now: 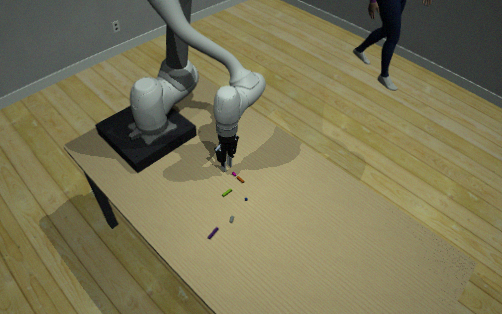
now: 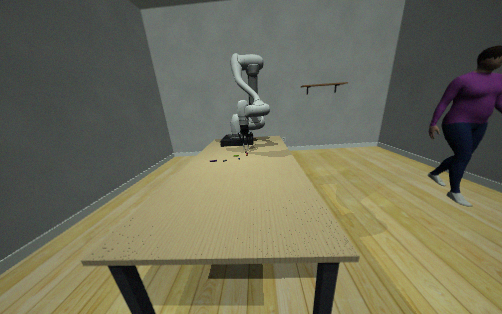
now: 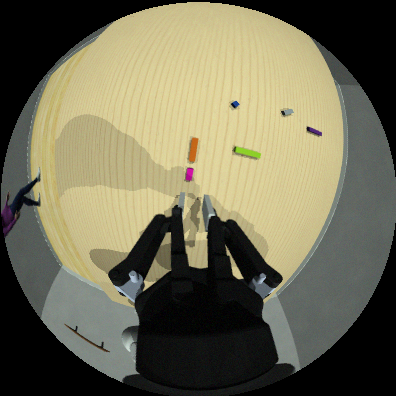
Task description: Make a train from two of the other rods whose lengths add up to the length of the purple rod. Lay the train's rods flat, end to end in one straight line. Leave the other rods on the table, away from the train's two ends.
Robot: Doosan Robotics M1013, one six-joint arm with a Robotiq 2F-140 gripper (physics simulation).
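Frame: origin at the arm's base, x right, y ahead, z up, level; millimetres.
Where they show: gripper, fingertip midpoint: [image 1: 226, 167] [image 2: 246, 149] [image 3: 193, 200]; arm's base, link origin: [image 1: 152, 128] [image 2: 238, 137].
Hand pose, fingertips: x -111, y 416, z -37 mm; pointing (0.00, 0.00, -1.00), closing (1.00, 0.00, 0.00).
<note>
Each offset is from my fingertips to the top centre of the thing. Level surfaces: height alone.
The purple rod {dx +269, dy +202, dz -19 mm} [image 1: 213, 233] [image 3: 314, 131] lies flat, farthest from the gripper. The orange rod {dx -9, dy +82, dz -19 mm} [image 1: 241, 179] [image 3: 193, 150] and the short magenta rod {dx -11, dy +39, dz -19 mm} [image 1: 234, 174] [image 3: 189, 174] lie flat, nearly in one line, with a small gap between their facing ends. The lime green rod {dx +86, dy +93, dz -19 mm} [image 1: 227, 192] [image 3: 247, 152] lies apart, at an angle to them. The small blue rod {dx +51, dy +178, dz -19 mm} [image 1: 246, 199] [image 3: 235, 104] and the short grey rod {dx +168, dy +208, dz -19 mm} [image 1: 231, 219] [image 3: 287, 112] lie apart. My gripper [image 1: 227, 168] [image 3: 193, 200] is partly open and empty, its fingertips just behind the magenta rod's outer end.
The rods lie on the wooden table {dz -30 mm} [image 1: 320, 240] [image 2: 215, 215]. The arm's black base [image 1: 137, 161] stands at the table's far end. A person [image 1: 392, 35] [image 2: 467, 100] is on the floor beside the table. A wall shelf [image 2: 324, 85] hangs behind the arm.
</note>
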